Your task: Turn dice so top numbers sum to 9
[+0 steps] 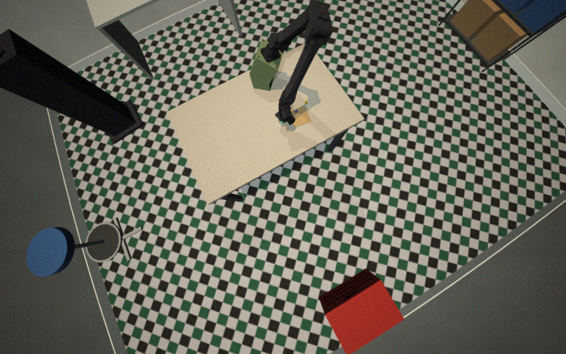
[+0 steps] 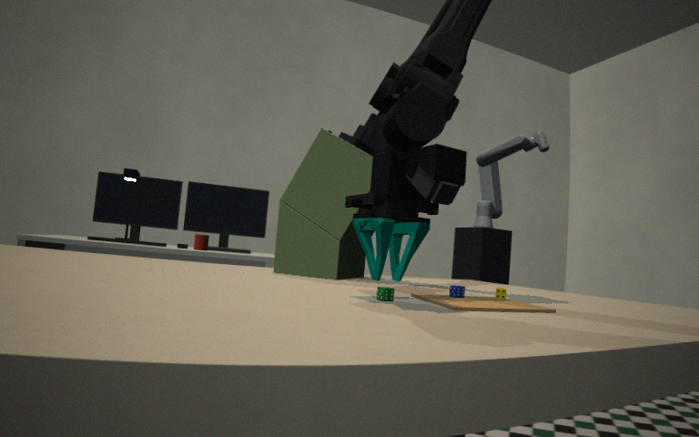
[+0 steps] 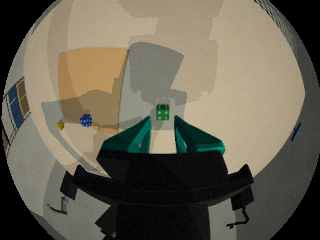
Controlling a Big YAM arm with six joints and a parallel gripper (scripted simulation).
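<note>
Right now the green die is 2 cm below my hand. Round my hand: blue die 1 cm behind, 13 cm to the left, 2 cm below; yellow die 4 cm behind, 24 cm to the left, 2 cm below; mat 3 cm ahead, 13 cm to the left, 3 cm below.
</note>
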